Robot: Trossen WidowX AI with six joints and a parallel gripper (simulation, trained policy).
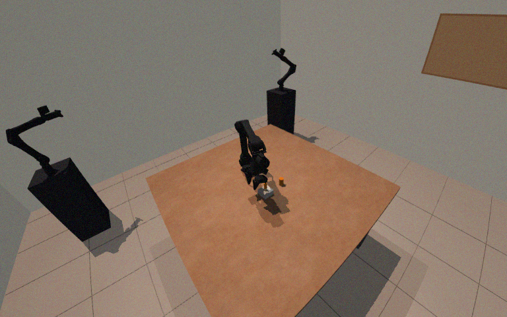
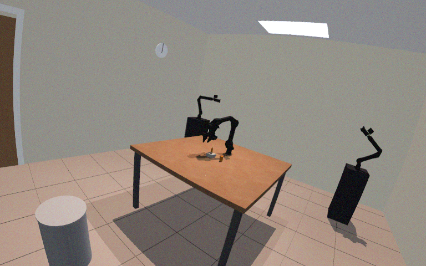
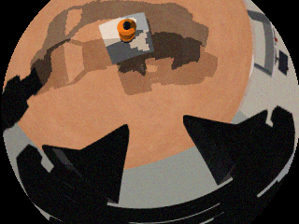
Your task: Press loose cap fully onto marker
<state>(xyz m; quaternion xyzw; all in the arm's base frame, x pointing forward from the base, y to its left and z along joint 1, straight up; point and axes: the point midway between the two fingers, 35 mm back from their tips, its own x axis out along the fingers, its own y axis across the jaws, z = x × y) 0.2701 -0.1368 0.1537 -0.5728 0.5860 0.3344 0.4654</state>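
Right now my gripper tip is 10 cm to the right of the orange marker and 5 cm above it. From my gripper tip the other things lie so: orange cap: 23 cm to the left, 10 cm below, 1 cm ahead; white holder block: 11 cm below, 10 cm to the left.
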